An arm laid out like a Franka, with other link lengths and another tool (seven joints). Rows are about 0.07 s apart.
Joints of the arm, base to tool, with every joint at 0 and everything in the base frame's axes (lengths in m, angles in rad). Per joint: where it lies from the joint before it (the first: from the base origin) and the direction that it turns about. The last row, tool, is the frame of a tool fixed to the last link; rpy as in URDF.
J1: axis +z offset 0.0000 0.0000 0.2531
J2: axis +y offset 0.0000 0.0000 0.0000
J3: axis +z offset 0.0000 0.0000 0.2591
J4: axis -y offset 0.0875 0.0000 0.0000
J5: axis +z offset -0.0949 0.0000 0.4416
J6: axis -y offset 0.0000 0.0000 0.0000
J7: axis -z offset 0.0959 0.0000 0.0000
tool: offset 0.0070 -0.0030 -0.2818 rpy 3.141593 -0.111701 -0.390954
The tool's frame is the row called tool.
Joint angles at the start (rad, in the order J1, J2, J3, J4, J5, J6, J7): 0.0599, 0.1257, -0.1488, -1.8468, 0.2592, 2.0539, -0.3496
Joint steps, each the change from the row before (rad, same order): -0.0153, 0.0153, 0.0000, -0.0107, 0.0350, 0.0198, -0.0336; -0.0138, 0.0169, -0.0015, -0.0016, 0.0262, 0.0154, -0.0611; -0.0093, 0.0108, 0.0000, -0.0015, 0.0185, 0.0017, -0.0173; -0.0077, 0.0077, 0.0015, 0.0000, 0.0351, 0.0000, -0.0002; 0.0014, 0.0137, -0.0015, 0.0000, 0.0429, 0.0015, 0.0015; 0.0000, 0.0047, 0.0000, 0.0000, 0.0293, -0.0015, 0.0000; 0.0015, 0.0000, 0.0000, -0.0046, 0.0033, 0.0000, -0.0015; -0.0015, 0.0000, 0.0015, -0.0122, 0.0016, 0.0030, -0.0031; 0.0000, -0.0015, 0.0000, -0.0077, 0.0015, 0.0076, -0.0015; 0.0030, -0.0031, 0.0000, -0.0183, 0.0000, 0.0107, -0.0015; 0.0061, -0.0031, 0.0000, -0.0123, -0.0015, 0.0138, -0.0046; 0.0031, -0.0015, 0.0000, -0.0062, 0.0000, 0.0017, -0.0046
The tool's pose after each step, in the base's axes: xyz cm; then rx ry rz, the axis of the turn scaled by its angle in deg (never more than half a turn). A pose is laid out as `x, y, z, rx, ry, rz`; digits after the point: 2 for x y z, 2 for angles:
69.42, -1.68, 13.49, -164.95, 21.24, -16.69
69.66, -2.37, 12.54, -164.24, 18.76, -17.27
69.57, -2.69, 11.83, -163.52, 18.95, -16.74
69.64, -2.50, 11.49, -161.69, 20.84, -16.28
69.73, -1.79, 10.81, -159.57, 22.74, -15.42
69.80, -1.27, 10.67, -158.04, 23.85, -15.01
69.65, -1.09, 10.43, -157.91, 23.81, -14.66
69.26, -1.06, 9.80, -157.92, 23.88, -13.97
69.19, -1.10, 9.56, -157.91, 24.04, -14.10
68.79, -0.97, 8.86, -158.05, 24.11, -13.72
68.69, -0.71, 8.52, -158.30, 23.57, -14.05
68.51, -0.50, 8.30, -158.39, 23.06, -13.83

